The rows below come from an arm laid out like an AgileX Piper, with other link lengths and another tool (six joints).
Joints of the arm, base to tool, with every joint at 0 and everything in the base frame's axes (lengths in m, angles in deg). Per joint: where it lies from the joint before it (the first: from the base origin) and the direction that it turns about. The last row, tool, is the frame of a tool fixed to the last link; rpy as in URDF.
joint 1: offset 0.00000 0.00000 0.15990 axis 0 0 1
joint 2: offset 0.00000 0.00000 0.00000 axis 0 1 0
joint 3: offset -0.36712 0.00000 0.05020 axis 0 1 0
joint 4: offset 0.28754 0.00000 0.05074 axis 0.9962 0 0.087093
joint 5: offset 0.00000 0.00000 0.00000 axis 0 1 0
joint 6: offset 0.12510 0.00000 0.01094 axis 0.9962 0 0.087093
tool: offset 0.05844 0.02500 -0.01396 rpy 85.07 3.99 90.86
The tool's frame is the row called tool.
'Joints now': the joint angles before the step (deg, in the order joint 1, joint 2, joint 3, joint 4, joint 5, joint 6). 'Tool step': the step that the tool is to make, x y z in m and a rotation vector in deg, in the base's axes. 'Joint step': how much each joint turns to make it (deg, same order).
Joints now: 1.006 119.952 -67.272 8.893 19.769 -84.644
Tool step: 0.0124 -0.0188 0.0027 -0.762 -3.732 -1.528
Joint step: -1.957 0.166 -0.177 0.115 -3.718 -0.994
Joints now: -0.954 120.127 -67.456 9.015 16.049 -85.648
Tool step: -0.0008 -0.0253 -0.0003 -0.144 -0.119 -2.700
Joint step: -2.880 0.059 -0.005 -0.065 -0.174 -0.168
